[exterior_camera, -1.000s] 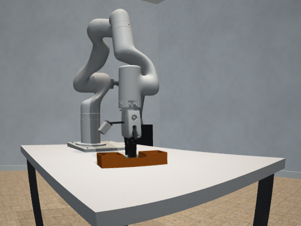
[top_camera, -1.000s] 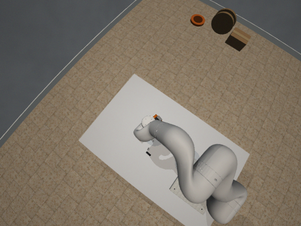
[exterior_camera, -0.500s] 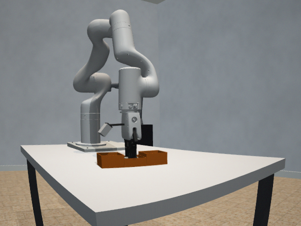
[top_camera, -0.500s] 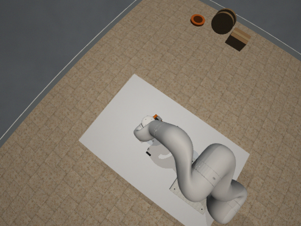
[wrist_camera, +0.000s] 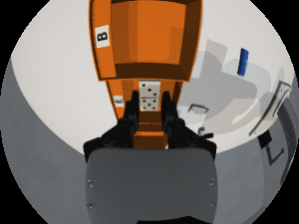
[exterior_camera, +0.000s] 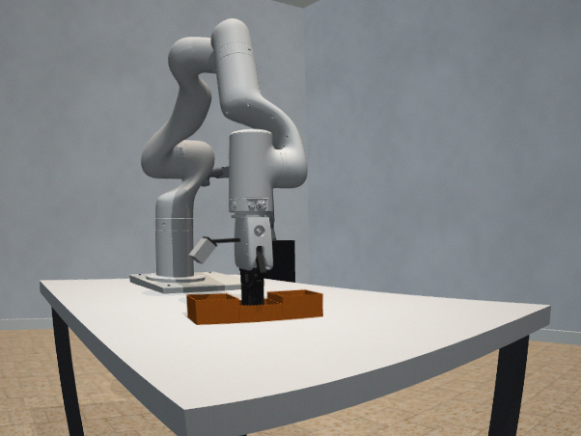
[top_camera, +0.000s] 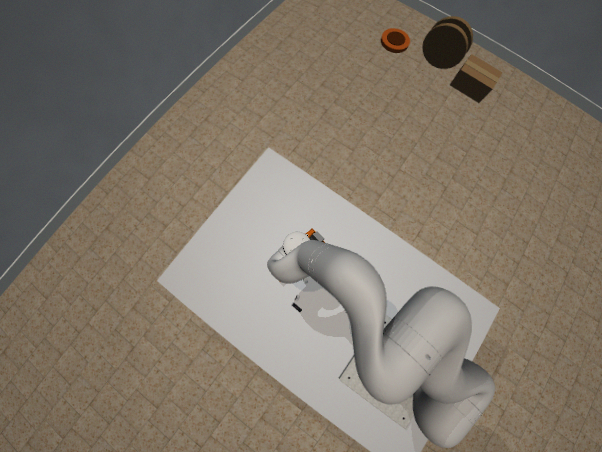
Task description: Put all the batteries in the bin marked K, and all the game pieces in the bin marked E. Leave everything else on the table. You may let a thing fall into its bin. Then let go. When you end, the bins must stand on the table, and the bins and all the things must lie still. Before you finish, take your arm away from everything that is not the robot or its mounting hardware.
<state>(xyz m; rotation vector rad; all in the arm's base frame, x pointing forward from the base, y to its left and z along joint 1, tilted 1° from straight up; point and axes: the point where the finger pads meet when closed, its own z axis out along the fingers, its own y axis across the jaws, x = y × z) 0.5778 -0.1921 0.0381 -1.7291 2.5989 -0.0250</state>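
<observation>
The bin lies 2 cm below my hand and 1 cm ahead of it. The rest, counted from my hand: blue battery: 16 cm behind, 4 cm below, 1 cm to the right; then black battery: 19 cm to the left, 9 cm behind, 4 cm below.
</observation>
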